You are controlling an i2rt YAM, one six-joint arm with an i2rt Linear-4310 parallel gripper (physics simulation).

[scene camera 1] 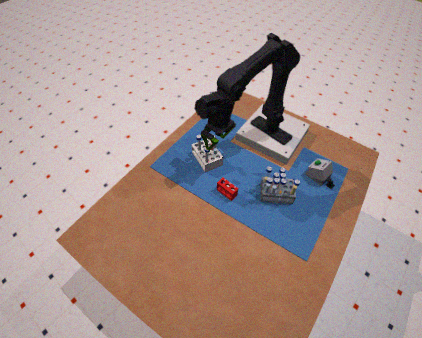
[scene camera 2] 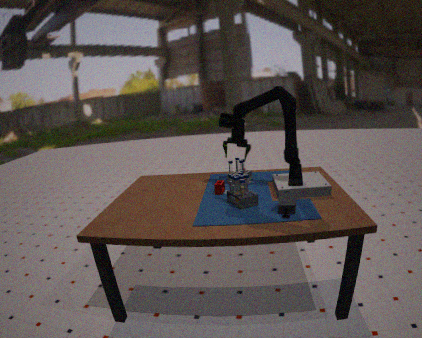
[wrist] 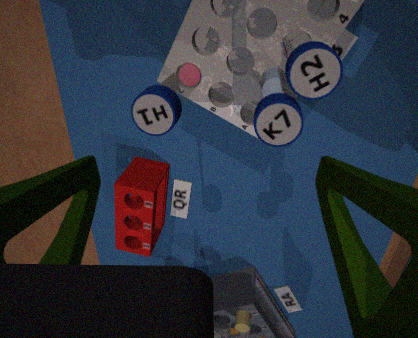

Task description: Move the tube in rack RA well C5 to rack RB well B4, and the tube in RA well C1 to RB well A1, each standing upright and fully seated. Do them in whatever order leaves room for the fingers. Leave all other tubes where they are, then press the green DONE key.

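Frame: origin at the arm's base, x ahead, y left, z up, level; metres.
Seen in the pictures: gripper, fingertip midpoint: [scene camera 1: 215, 143] [scene camera 2: 235, 158] [wrist: 208, 168]; arm's base, link origin: [scene camera 1: 271, 130] [scene camera 2: 295, 179].
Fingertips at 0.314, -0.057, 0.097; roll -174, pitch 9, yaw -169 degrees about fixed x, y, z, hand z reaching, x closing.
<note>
Pixels of each thing's top centre, then the offset from my fingertips to it, as dx, dy, dz. "pt": a spot on its surface instead. Level surfaces: height alone.
- Grey rack RA, top centre: [scene camera 1: 279, 186] [scene camera 2: 242, 192] -0.077, +0.272, -0.089
- White rack RB, top centre: [wrist: 261, 24] [scene camera 1: 207, 150] [scene camera 2: 239, 172] -0.008, -0.052, -0.089
- K7, surface spot: [wrist: 278, 120] pt -0.024, -0.023, -0.014
- H2, surface spot: [wrist: 314, 70] pt -0.031, -0.046, -0.014
- green DONE key, surface spot: [scene camera 1: 318, 162] pt -0.282, +0.324, -0.070
- grey box, top centre: [scene camera 2: 287, 190] [scene camera 1: 323, 163] -0.281, +0.346, -0.055
- red three-hole rack, top centre: [wrist: 133, 223] [scene camera 1: 227, 185] [scene camera 2: 219, 182] +0.060, +0.129, -0.089
- labelled QR, surface spot: [wrist: 180, 199] pt +0.028, +0.127, -0.137
- blue mat, surface height: dz -0.139
- brown table, surface height: dz -0.142
Grey rack RA [scene camera 1: 278, 199] [scene camera 2: 245, 202] [wrist: 232, 286] holds several upright blue-capped tubes; the wrist view shows part of it at the bottom, beside its RA label [wrist: 288, 298]. Its C5 and C1 tubes cannot be told apart here. White rack RB [scene camera 1: 214, 165] [wrist: 215, 71] holds tubes with caps H1 [wrist: 155, 111], K7 [wrist: 278, 120] and H2 [wrist: 314, 70]. My gripper [scene camera 1: 220, 136] [scene camera 2: 236, 156] [wrist: 208, 168] is open and empty, above and near RB. The green DONE key [scene camera 1: 318, 162] is on a grey box [scene camera 1: 319, 172] [scene camera 2: 286, 206] right of RA.
A red three-hole rack [scene camera 1: 227, 189] [scene camera 2: 219, 187] [wrist: 160, 192], labelled QR [wrist: 180, 199], stands between RA and RB towards the mat's outer edge. The blue mat [scene camera 1: 245, 220] lies on the brown table [scene camera 1: 150, 250]. The arm's pale base [scene camera 1: 250, 138] [scene camera 2: 310, 191] stands behind the mat.
</note>
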